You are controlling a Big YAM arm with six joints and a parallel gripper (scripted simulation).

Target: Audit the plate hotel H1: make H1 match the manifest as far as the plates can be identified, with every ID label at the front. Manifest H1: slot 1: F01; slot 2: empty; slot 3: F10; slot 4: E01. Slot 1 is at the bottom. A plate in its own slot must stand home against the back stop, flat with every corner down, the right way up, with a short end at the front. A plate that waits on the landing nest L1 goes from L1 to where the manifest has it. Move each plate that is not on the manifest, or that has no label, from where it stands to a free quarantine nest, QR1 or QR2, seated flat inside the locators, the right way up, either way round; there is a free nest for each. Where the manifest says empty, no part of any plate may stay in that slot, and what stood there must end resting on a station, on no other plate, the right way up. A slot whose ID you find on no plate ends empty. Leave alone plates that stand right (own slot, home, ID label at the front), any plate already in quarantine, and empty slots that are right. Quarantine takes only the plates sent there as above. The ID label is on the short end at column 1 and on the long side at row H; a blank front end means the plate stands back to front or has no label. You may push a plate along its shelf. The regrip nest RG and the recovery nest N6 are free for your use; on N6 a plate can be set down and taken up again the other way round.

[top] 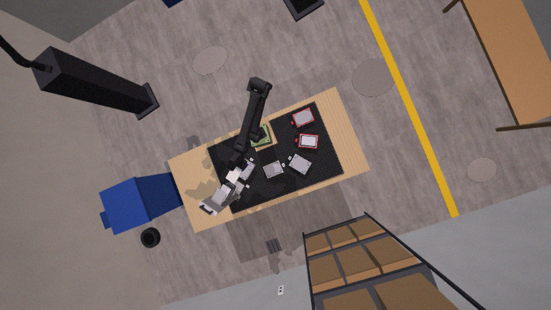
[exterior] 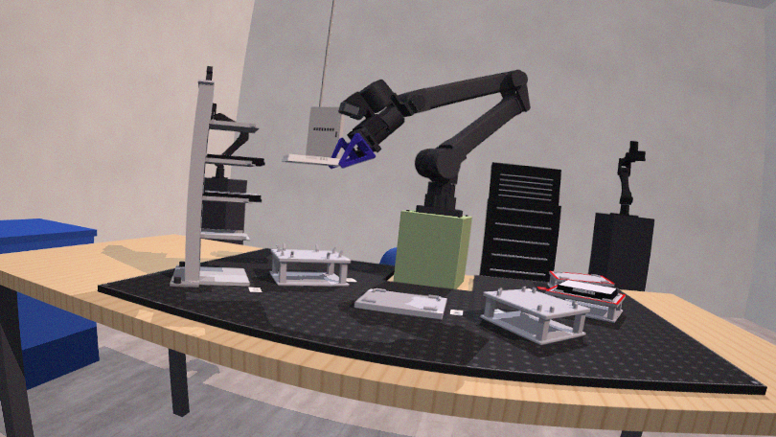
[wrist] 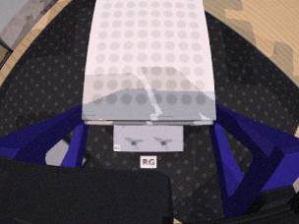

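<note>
Right now the white well plate is 50 mm to the right of my hand and 30 mm ahead of it. Round my hand: RG label: 270 mm below, 50 mm to the left, 30 mm behind; plate hotel H1: 270 mm to the right, 160 mm ahead, 70 mm below; regrip nest RG: 220 mm below, 40 mm to the right, 30 mm ahead.
</note>
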